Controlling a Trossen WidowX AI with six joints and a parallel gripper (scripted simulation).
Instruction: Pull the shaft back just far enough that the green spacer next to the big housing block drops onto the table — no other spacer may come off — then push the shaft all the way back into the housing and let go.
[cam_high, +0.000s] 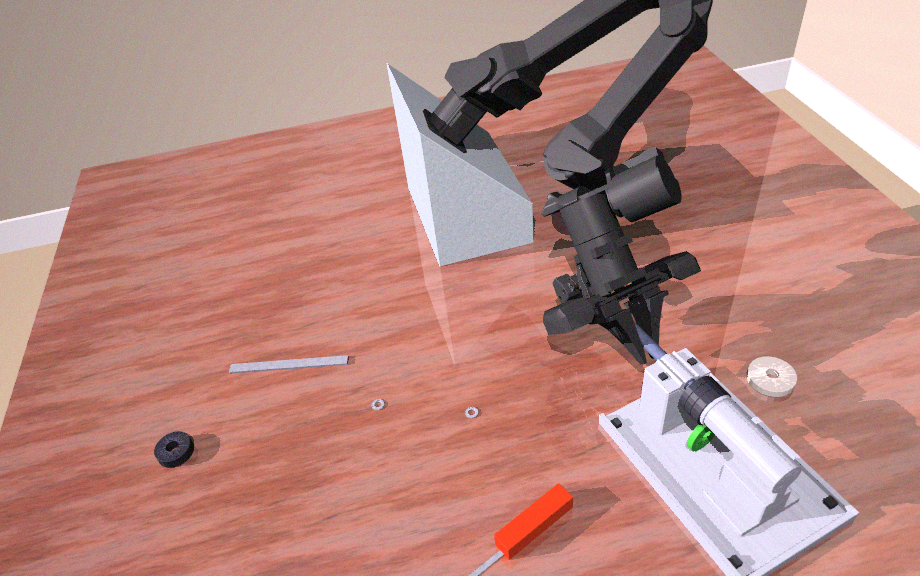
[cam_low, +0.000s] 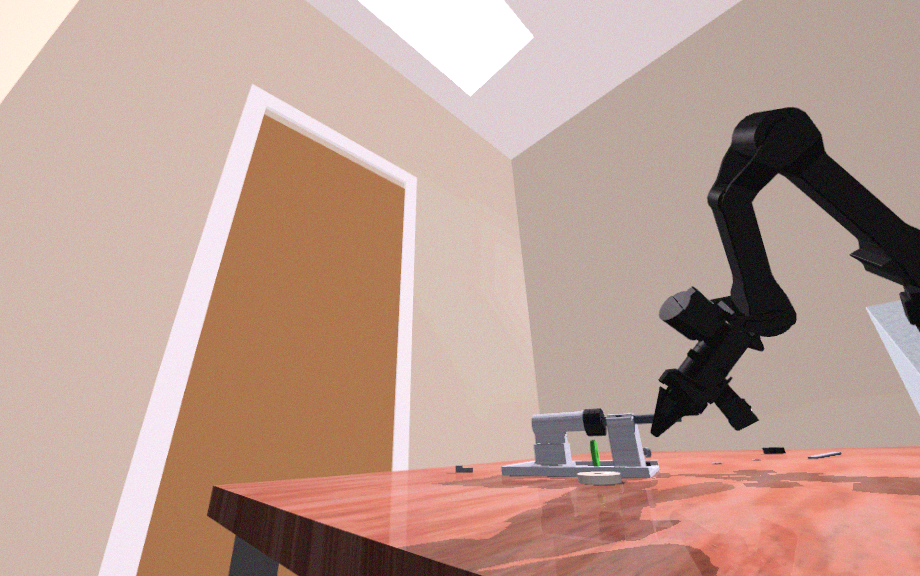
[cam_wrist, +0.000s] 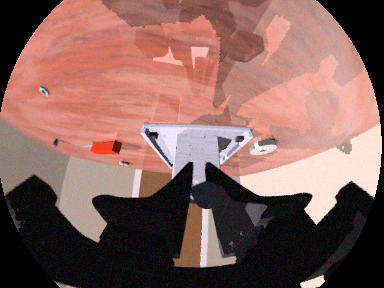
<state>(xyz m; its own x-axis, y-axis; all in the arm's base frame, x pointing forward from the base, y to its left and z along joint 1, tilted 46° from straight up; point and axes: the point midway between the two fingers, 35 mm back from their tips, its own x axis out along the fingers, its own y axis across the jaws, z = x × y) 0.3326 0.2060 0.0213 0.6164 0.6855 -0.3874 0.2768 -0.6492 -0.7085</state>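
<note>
The green spacer is 90 mm ahead of my gripper tip, 30 mm to the left of it and 30 mm below it. The rest, counted from my gripper tip: black spacer: 90 mm ahead, 30 mm to the left, 20 mm above; then dark shaft: 30 mm ahead, 10 mm to the left, 20 mm above; then red-handled tool: 160 mm ahead, 220 mm to the right, 50 mm below.
</note>
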